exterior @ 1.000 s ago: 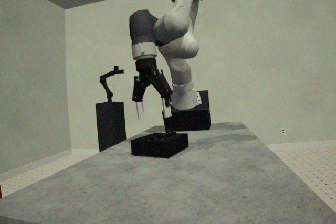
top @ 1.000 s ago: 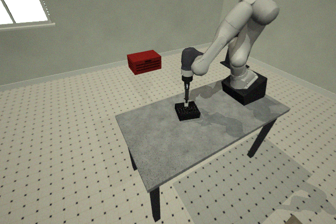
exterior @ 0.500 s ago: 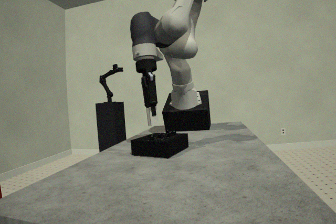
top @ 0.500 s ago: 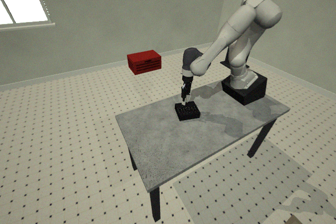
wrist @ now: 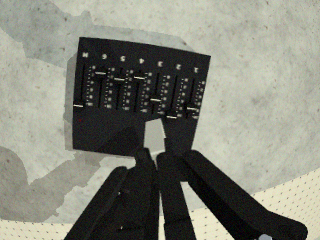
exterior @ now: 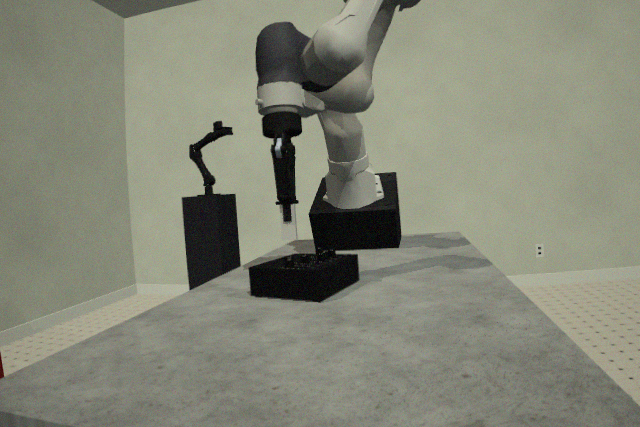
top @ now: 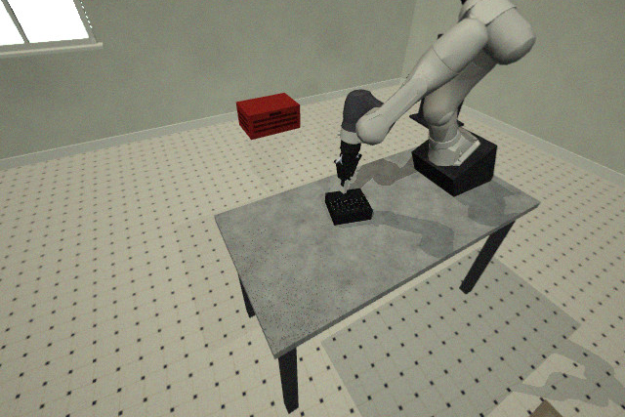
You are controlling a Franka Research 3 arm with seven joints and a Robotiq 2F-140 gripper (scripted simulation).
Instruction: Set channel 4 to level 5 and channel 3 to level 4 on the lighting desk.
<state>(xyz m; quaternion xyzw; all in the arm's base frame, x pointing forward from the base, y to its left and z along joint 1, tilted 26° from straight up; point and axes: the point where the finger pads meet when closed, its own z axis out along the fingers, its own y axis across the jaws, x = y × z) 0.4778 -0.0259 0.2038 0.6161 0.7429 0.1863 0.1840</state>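
Right now the fader is 70 mm below my hand, 30 mm to the left of it and 10 mm ahead of it. Round my hand: fader cap: 70 mm below, 50 mm to the left, 10 mm behind.
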